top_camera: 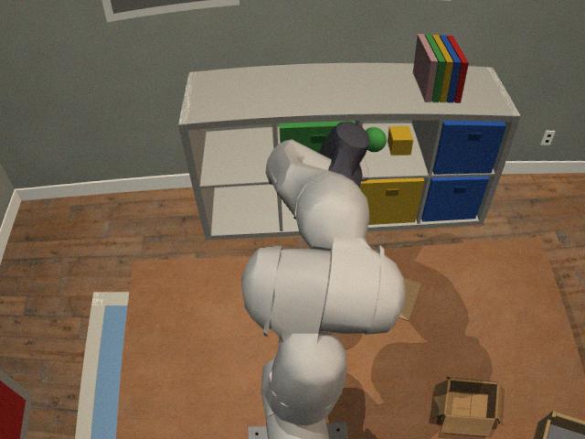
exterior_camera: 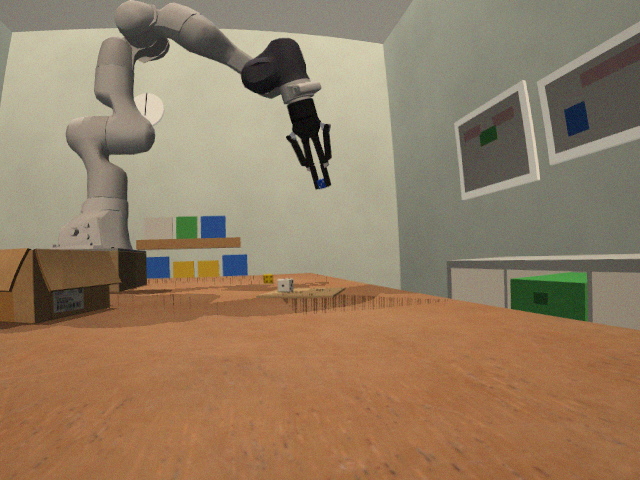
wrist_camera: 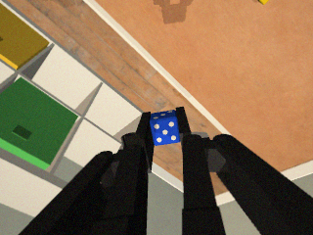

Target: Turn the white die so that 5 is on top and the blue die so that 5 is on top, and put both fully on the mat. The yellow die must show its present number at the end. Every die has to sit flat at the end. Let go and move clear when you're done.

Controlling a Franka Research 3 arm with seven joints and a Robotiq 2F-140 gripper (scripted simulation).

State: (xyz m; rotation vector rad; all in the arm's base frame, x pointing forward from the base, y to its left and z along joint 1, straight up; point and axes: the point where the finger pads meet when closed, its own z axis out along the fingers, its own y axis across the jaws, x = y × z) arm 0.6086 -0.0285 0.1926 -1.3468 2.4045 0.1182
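Right now my hand is 100 mm past the tan mat, 270 mm to the left of it and 300 mm above it. Also, from my hand: yellow die (150 mm behind, 50 mm to the left, 280 mm below); then blue die (10 mm ahead, 10 mm to the left, 20 mm below); then white die (130 mm behind, 250 mm to the right, 280 mm below).
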